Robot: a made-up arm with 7 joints.
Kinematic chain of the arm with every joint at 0, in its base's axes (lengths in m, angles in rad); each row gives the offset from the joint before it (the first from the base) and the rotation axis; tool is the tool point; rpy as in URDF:
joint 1: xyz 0 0 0.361 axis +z
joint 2: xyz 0 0 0 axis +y
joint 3: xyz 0 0 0.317 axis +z
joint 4: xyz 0.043 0 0 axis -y
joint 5: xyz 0.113 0 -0.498 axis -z
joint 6: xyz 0 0 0 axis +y
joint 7: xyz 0.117 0 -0.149 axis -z
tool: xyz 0 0 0 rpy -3.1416 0 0
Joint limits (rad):
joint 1: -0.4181..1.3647
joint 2: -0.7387..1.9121
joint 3: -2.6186..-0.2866
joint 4: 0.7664..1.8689
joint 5: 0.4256..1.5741
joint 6: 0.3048..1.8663
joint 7: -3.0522..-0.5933
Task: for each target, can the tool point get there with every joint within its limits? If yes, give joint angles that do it. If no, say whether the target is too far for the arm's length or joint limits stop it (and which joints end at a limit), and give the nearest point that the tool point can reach.
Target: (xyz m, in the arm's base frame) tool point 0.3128 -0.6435 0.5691
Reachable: yes | joints 0.3125 1.0078 -1.7890 1.2762 0.7911 0.9175 -2.4842
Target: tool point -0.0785 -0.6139 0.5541
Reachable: yes | joints 0.0796 1.1159 -1.9311 0.8866 0.9151 0.6587 -2.3001
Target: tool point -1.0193 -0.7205 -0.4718
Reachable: no: too far | nearest point -0.5868 -0.4148 0.0882 | short by 0.771 m
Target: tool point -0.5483 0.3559 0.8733
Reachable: no: joint limits stop it (at a limit: joint 1, joint 3, joint 4, joint 6) | nearest point -0.7314 0.0310 0.9014 | short by 0.374 m
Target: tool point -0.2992 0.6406 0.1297
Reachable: no: joint limits stop it (at a limit: joint 1, joint 3, joint 4, joint 6) | nearest point 0.0768 0.4916 0.1579 | short by 0.405 m
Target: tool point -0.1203 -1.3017 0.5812
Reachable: no: too far | nearest point -0.0847 -0.9167 0.5161 | short by 0.392 m
